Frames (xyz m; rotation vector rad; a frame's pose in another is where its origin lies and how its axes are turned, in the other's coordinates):
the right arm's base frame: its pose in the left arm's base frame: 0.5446 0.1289 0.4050 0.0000 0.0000 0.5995
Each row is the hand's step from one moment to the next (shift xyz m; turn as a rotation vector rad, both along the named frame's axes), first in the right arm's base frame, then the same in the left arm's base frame.
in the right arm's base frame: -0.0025 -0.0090 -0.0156 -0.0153 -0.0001 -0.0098
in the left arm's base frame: 0.0030 -0.0088 -0.0156 -0.0126 -0.0087 -0.0098
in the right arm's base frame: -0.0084 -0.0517 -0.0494 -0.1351 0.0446 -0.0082
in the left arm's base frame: 0.0222 -0.0474 -0.0494 -0.1367 -0.0394 -0.0082
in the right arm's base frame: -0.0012 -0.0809 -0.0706 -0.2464 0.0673 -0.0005
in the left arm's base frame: 0.0447 -0.0675 -0.0706 -0.2414 -0.0835 -0.0005
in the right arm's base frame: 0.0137 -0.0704 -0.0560 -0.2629 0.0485 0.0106
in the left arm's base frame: 0.0510 -0.0504 -0.0560 -0.2444 -0.1083 0.0106
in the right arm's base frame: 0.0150 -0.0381 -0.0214 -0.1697 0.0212 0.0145
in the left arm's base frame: 0.0339 -0.0230 -0.0214 -0.1521 -0.0782 0.0145
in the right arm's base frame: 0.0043 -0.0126 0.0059 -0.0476 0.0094 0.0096
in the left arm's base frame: 0.0107 -0.0080 0.0059 -0.0446 -0.0191 0.0096
